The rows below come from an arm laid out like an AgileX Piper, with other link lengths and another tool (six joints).
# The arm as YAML. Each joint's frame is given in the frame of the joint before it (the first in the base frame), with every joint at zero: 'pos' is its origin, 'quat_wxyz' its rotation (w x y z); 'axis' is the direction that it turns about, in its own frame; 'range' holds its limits. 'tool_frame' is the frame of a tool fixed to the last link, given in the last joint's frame.
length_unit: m
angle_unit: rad
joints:
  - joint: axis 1
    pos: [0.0, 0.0, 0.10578]
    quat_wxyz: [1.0, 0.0, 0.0, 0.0]
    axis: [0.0, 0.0, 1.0]
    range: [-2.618, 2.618]
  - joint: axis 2
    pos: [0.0, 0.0, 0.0]
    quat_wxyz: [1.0, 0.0, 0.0, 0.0]
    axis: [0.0, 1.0, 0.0]
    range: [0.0, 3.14]
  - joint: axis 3
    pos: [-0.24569, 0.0, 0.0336]
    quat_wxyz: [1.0, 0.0, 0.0, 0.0]
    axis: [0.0, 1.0, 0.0]
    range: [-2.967, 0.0]
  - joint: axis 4
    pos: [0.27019, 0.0, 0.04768]
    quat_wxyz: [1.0, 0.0, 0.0, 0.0]
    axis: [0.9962, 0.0, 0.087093]
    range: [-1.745, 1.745]
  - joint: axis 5
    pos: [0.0, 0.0, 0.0]
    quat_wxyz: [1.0, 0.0, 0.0, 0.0]
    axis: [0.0, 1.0, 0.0]
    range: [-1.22, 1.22]
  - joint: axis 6
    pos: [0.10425, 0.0, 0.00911]
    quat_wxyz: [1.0, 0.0, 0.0, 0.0]
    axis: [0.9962, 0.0, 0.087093]
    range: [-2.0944, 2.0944]
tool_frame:
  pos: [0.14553, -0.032, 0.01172]
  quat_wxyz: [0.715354, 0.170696, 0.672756, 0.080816]
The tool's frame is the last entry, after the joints.
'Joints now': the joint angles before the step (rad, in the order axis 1, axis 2, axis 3, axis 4, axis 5, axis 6). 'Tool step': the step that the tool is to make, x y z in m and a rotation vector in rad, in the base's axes. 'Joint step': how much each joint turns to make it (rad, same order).
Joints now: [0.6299, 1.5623, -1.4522, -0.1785, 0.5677, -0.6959]
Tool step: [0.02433, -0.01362, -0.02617, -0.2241, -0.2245, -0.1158]
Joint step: [0.0983, 0.0785, 0.1308, -0.8761, -0.0531, 0.6771]
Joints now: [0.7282, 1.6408, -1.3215, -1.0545, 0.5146, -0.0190]
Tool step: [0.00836, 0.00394, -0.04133, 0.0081, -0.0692, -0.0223]
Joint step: [0.0149, 0.0861, 0.1129, -0.5036, -0.0207, 0.5420]
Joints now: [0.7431, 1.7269, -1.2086, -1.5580, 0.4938, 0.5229]
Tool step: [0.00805, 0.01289, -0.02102, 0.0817, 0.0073, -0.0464]
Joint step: [0.0265, 0.0997, -0.0452, -0.0943, 0.0406, 0.2116]
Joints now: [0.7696, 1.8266, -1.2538, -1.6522, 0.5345, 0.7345]
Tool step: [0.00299, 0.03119, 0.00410, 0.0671, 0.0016, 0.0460]
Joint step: [0.0218, 0.0523, -0.0798, -0.0069, -0.0420, 0.0452]
